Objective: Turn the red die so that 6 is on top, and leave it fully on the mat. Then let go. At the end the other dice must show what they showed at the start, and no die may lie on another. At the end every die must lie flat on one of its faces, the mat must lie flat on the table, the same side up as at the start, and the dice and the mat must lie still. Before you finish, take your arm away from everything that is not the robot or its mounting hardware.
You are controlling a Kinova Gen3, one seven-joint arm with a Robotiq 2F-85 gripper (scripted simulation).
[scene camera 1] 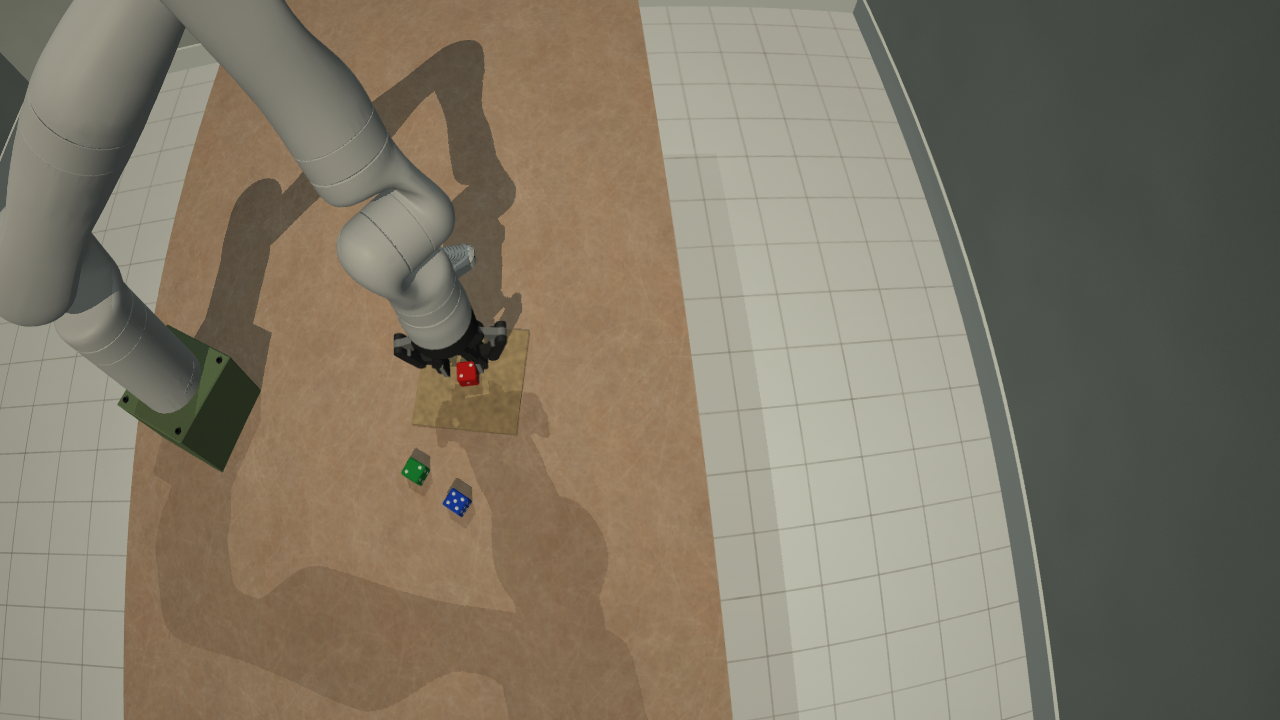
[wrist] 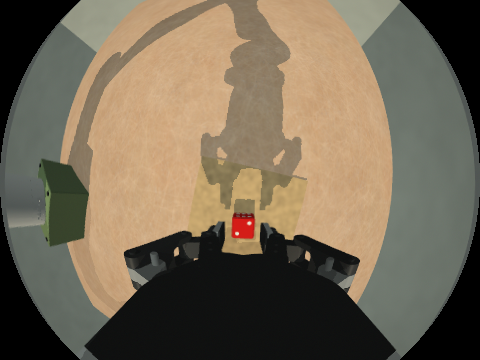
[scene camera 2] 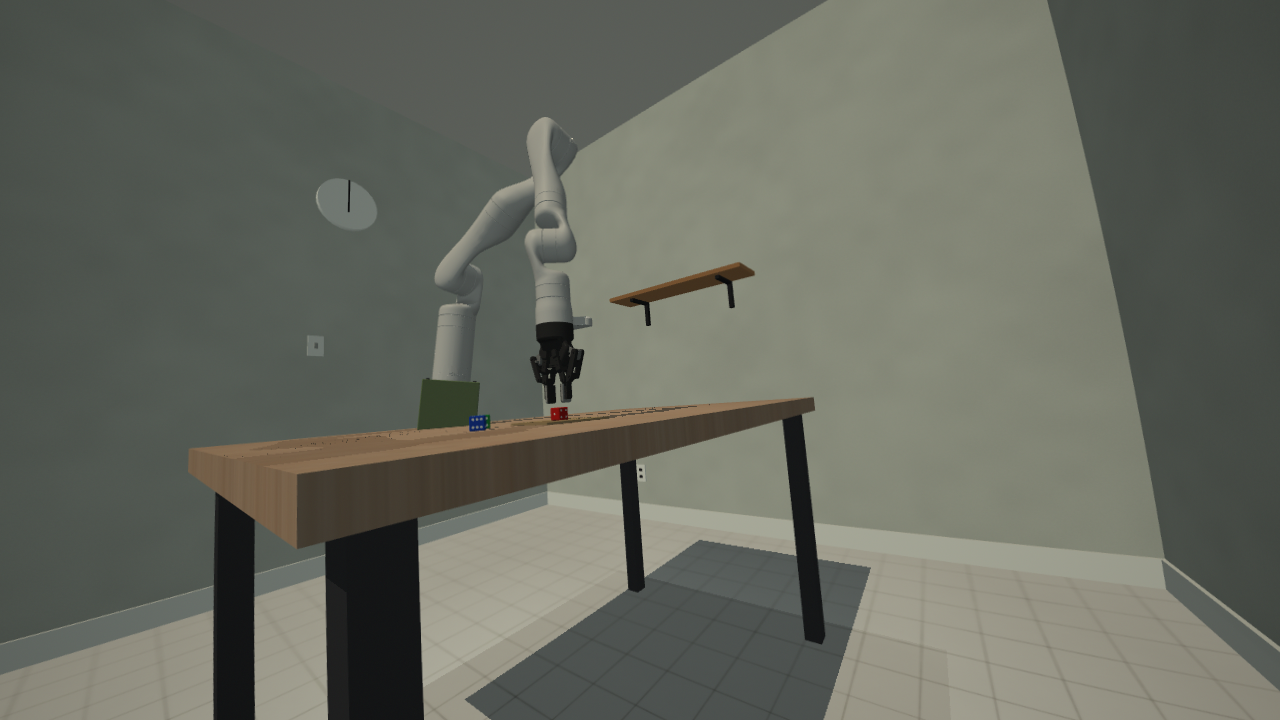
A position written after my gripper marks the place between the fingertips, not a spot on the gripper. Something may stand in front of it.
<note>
I see my gripper (scene camera 1: pixel 464 368) and a tan mat (scene camera 1: pixel 493 406).
The tan mat also shows in the wrist view (wrist: pixel 223 188). My gripper shows as well in the wrist view (wrist: pixel 242 231) and in scene camera 2 (scene camera 2: pixel 558 403).
</note>
